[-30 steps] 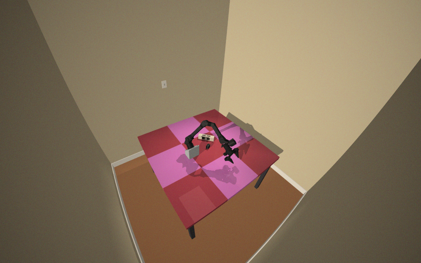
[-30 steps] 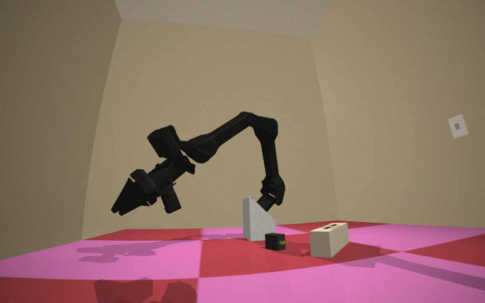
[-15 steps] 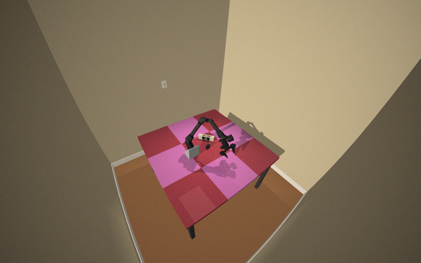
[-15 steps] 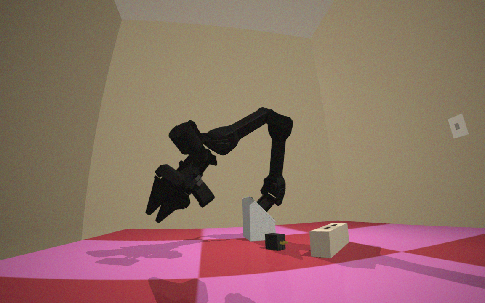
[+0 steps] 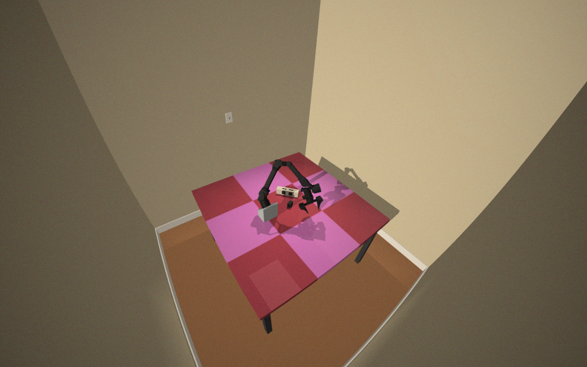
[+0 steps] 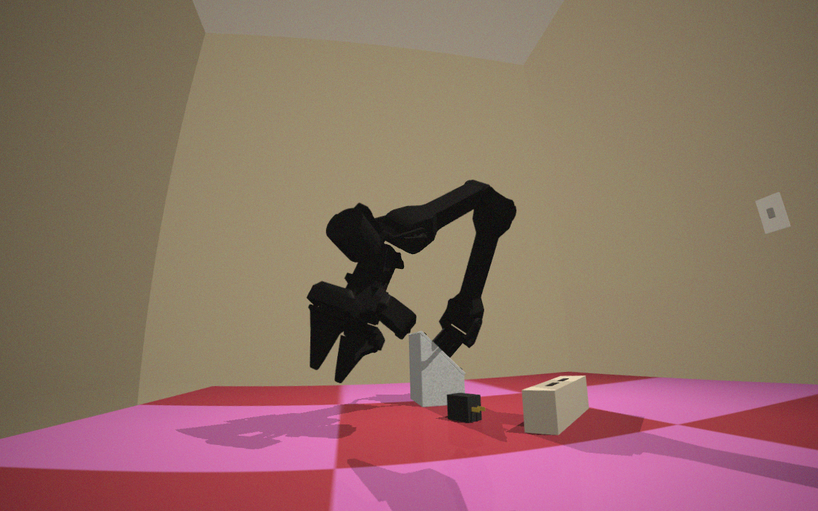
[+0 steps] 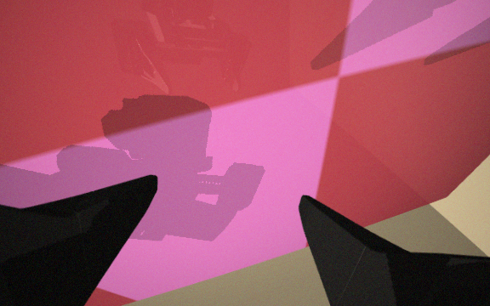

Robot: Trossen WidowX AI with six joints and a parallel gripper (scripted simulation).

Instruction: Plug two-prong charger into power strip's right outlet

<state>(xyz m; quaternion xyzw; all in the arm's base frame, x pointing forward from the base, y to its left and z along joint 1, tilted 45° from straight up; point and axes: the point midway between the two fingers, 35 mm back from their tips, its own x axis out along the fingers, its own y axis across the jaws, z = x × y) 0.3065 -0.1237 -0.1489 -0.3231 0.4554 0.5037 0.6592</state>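
Now: gripper tip 22 cm to the right of the two-prong charger, 7 cm past it and 6 cm above it.
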